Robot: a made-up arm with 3 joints.
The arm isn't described. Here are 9 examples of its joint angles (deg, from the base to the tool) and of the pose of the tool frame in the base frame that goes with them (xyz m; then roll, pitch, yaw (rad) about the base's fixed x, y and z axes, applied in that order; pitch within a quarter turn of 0, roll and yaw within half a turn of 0).
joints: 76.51 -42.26 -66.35
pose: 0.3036 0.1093 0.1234 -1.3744 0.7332 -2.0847
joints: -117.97 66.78 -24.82
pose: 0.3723 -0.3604 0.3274 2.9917 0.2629 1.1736
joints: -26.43 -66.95 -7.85
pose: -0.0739 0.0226 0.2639 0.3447 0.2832 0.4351
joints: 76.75 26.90 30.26
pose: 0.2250 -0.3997 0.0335 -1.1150 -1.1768 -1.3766
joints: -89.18 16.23 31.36
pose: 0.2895 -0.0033 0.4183 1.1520 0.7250 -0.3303
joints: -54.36 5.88 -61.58
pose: 0.1764 -0.2915 0.5192 2.0746 0.3351 0.8256
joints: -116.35 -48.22 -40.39
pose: -0.1063 -0.3438 0.2500 1.2421 -0.8545 1.0707
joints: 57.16 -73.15 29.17
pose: -0.0645 -0.1176 0.0066 -1.2318 0.4338 -0.2968
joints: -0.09 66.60 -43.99
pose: 0.4011 -0.2464 0.4089 0.6742 1.0584 -1.5940
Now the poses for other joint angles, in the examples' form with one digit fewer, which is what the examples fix.
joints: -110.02 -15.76 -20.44
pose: -0.014 -0.286 0.427 1.816 -0.315 0.570
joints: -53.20 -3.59 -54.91
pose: 0.144 -0.233 0.529 1.865 0.378 0.793
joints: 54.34 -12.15 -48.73
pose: 0.331 0.080 0.162 -0.635 0.690 -1.534
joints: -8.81 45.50 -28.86
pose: 0.418 -0.134 0.359 0.433 1.025 -1.409
